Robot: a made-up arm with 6 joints.
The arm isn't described. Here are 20 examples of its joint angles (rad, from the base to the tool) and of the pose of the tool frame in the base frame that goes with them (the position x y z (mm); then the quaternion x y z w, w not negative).
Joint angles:
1: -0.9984 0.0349 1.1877 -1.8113 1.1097 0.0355
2: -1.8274 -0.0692 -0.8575 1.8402 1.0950 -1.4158
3: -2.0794 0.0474 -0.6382 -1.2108 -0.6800 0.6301
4: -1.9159 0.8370 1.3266 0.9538 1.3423 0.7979
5: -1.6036 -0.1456 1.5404 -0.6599 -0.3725 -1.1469
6: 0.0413 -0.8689 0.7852 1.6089 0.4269 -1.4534
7: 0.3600 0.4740 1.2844 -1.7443 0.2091 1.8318
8: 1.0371 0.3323 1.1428 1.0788 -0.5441 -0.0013
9: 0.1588 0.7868 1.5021 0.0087 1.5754 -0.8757
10: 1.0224 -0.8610 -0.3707 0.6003 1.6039 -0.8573
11: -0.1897 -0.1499 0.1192 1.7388 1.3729 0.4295
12: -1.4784 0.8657 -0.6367 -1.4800 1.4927 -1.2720
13: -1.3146 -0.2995 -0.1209 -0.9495 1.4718 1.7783
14: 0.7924 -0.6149 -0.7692 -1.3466 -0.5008 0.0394
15: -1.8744 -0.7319 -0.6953 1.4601 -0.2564 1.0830
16: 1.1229 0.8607 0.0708 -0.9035 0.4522 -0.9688
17: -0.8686 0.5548 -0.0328 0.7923 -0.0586 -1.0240
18: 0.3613 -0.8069 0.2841 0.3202 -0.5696 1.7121
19: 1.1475 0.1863 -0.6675 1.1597 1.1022 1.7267
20: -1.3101 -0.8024 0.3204 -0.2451 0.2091 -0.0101
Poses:
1: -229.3 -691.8 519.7 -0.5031 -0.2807 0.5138 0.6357
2: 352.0 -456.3 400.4 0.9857 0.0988 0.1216 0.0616
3: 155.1 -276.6 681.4 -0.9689 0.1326 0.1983 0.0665
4: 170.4 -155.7 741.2 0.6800 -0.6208 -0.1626 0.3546
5: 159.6 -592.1 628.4 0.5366 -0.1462 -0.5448 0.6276
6: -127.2 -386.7 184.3 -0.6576 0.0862 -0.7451 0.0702
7: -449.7 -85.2 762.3 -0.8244 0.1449 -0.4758 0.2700
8: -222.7 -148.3 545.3 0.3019 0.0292 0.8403 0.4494
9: -128.3 -314.7 891.5 0.5772 0.4479 0.4235 0.5356
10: -354.2 -33.4 295.2 0.3477 -0.6991 -0.1749 0.5998
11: -179.0 -536.9 403.4 0.6544 0.5724 0.4254 0.2513
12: 83.8 -237.6 681.6 -0.5200 0.1258 0.6113 0.5831
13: -23.7 -413.1 541.5 -0.2725 0.5144 -0.4019 0.7068
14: -207.1 -83.0 528.2 0.1757 0.7392 -0.2630 0.5946
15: 425.5 -350.7 170.1 0.0624 0.0171 0.9619 0.2656
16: -66.3 -179.9 862.0 0.5158 0.4794 0.0092 0.7100
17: 128.2 -550.8 677.8 0.6327 0.3520 0.6737 0.1482
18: -375.8 -284.5 357.2 -0.6698 0.3019 -0.1866 0.6522
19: -413.2 -47.0 629.8 0.8188 0.4805 -0.1207 0.2899
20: 84.6 -597.8 382.4 -0.3716 0.0215 0.8167 0.4410
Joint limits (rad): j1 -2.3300..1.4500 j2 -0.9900..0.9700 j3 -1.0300..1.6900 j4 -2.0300..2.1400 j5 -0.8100..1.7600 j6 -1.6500..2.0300
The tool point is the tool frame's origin. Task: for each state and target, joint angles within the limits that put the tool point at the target. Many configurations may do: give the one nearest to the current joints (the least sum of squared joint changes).
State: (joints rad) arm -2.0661 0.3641 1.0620 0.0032 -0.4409 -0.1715
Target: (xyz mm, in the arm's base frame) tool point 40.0 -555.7 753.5
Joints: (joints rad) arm -1.3262 0.0719 1.2235 -0.5876 -0.4257 -0.0521
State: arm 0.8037 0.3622 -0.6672 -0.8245 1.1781 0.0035
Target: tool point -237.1 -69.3 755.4
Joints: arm 1.0584 0.2172 -0.6327 -0.2585 0.9287 -0.0719
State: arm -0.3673 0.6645 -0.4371 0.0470 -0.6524 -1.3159
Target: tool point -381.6 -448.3 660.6
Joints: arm 0.1865 0.2094 -0.9470 0.3791 -0.6410 -1.1722
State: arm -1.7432 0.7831 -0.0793 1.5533 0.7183 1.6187
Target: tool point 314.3 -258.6 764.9
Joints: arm -1.4892 0.9308 -0.0298 1.1164 0.6559 1.7365
